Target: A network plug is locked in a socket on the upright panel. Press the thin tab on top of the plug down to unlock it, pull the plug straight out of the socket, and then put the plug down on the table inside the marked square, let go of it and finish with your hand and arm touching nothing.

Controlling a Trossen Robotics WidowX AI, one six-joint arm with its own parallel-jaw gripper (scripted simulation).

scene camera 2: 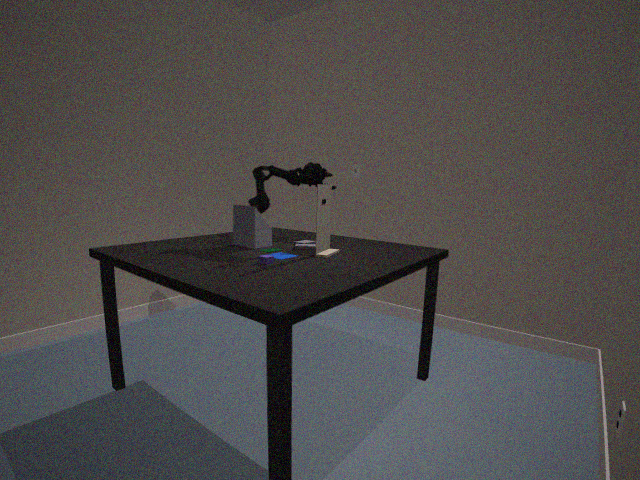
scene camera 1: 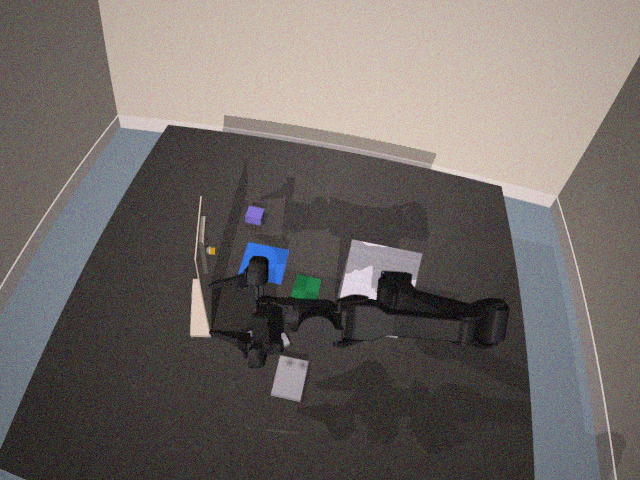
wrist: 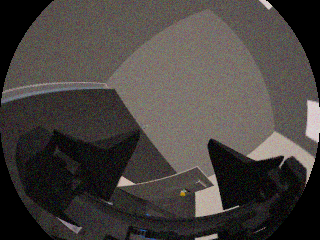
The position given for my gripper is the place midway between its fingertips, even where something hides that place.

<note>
My gripper (scene camera 1: 208, 309) is open, with nothing in its grasp. Also in view: a pale grey card (scene camera 1: 290, 375), an upright panel (scene camera 1: 201, 308) and a blue marked square (scene camera 1: 277, 257).
My gripper also shows in the wrist view (wrist: 175, 138). The upright panel also shows in scene camera 2 (scene camera 2: 324, 191).
</note>
